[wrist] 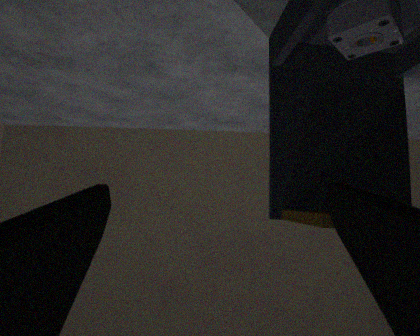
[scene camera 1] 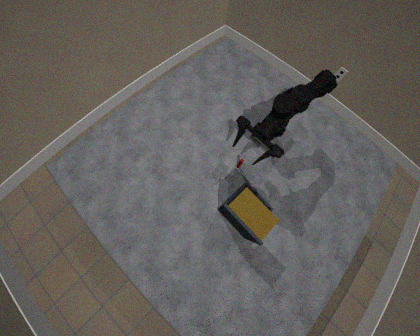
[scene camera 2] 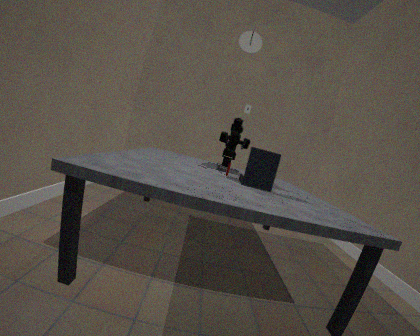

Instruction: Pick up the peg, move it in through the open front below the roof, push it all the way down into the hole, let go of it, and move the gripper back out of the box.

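Seen in the pictures: gripper, between the fingertips: [wrist: 220, 194] [scene camera 1: 242, 155] [scene camera 2: 234, 146]; arm's base, origin of its link: [scene camera 2: 225, 166].
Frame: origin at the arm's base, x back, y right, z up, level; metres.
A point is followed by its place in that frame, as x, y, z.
The red peg [scene camera 1: 240, 163] {-0.217, -0.033, 0.026} [scene camera 2: 228, 167] {-0.218, -0.028, 0.018} stands upright on the table, beside the box; it does not show in the wrist view. The dark box [scene camera 1: 240, 224] {-0.400, -0.195, 0.157} [scene camera 2: 262, 170] {-0.399, -0.204, 0.066} [wrist: 340, 125] {-0.390, -0.195, 0.068} has a yellow roof [scene camera 1: 253, 213] {-0.350, -0.194, 0.169} [wrist: 307, 218] {-0.337, -0.123, 0.164}. In the wrist view the table is at the top, and the box is at the right. There a grey plate [wrist: 345, 44] {-0.341, -0.169, 0.005} with a round hole and dark dots at its corners shows inside the box. My gripper [scene camera 1: 244, 155] {-0.244, -0.031, 0.149} [wrist: 220, 194] {-0.244, -0.031, 0.149} is open and empty, outside the box. In scene camera 1 its fingertips are just up and right of the peg.
The box stands close to the peg, down and right of it in scene camera 1. The grey table [scene camera 1: 150, 150] {-0.486, 0.278, -0.033} [scene camera 2: 150, 175] {-0.762, 0.233, -0.033} carries shadows of the arm and box. The black arm [scene camera 1: 295, 102] {-0.066, -0.023, 0.295} [scene camera 2: 237, 125] {-0.141, -0.014, 0.286} reaches in from the upper right in scene camera 1.
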